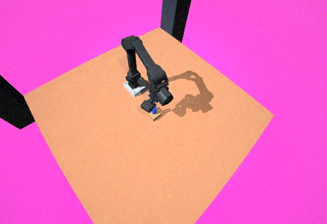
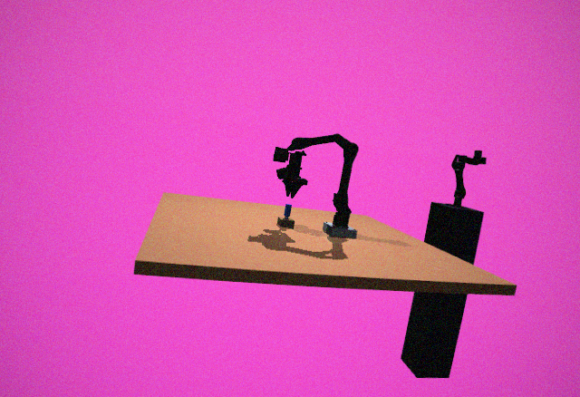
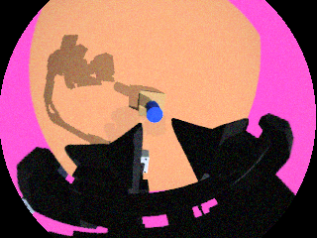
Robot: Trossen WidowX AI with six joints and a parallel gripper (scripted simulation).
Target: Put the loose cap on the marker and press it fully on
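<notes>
My gripper tip is now 60 mm above the blue cap. From my gripper tip the other things lie so: holder block: 120 mm below.
</notes>
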